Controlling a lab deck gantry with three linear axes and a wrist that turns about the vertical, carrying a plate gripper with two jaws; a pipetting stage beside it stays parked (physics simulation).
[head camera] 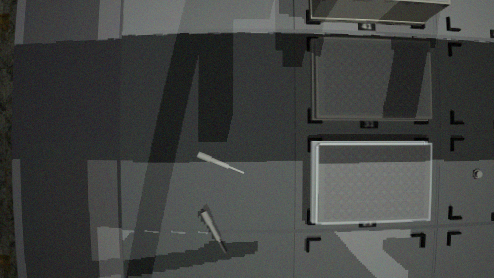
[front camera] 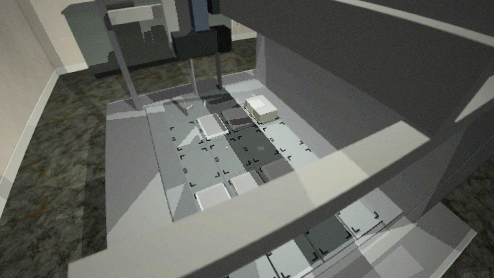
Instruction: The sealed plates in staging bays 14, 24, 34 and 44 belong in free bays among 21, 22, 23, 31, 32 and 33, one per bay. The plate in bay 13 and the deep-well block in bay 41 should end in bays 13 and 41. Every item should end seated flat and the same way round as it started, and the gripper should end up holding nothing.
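Places are measured from the robot's base along level axes (x left, y down, z back), in millimetres.
Where they show: gripper, fingertip midpoint: (front camera: 208, 90); robot's base at its link origin: (front camera: 171, 128).
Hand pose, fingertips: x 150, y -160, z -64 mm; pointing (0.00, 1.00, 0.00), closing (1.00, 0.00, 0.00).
Note:
Each offset is from my fingertips to the top centre of the thing.
My gripper (front camera: 207, 91) is open and empty, jaws hanging above the back of the deck. One sealed plate @(dx +0, dy +145, dz +0 mm) (front camera: 212, 125) (head camera: 374, 184) lies flat in bay 21. Another sealed plate @(dx +107, dy +145, dz +0 mm) (front camera: 238, 119) (head camera: 367, 77) lies flat in bay 31, in shadow. The cream deep-well block @(dx +214, dy +118, dz +0 mm) (front camera: 261, 108) (head camera: 372, 9) stands in bay 41, cut off in the head view. In the front view, the bay 13 plate @(dx -107, dy +145, dz -328 mm) (front camera: 213, 197) sits beside a sealed plate @(dx +0, dy +145, dz -328 mm) (front camera: 244, 183) in bay 23 and a shaded one @(dx +107, dy +145, dz -328 mm) (front camera: 278, 170) in bay 33, all partly behind the beam. Staging bays 24, 34 and 44 show no plates.
A pale frame beam (front camera: 250, 210) crosses the front view, hiding part of the deck. Two slim tapered pieces @(dx +19, dy +152, dz +158 mm) (head camera: 220, 162) @(dx -54, dy +152, dz +165 mm) (head camera: 214, 231) lie left of the bays. A small knob @(dx +5, dy +156, dz -131 mm) (head camera: 477, 174) is right of bay 21. A small pale piece @(dx +110, dy +159, dz -185 mm) (front camera: 260, 148) lies in bay 32.

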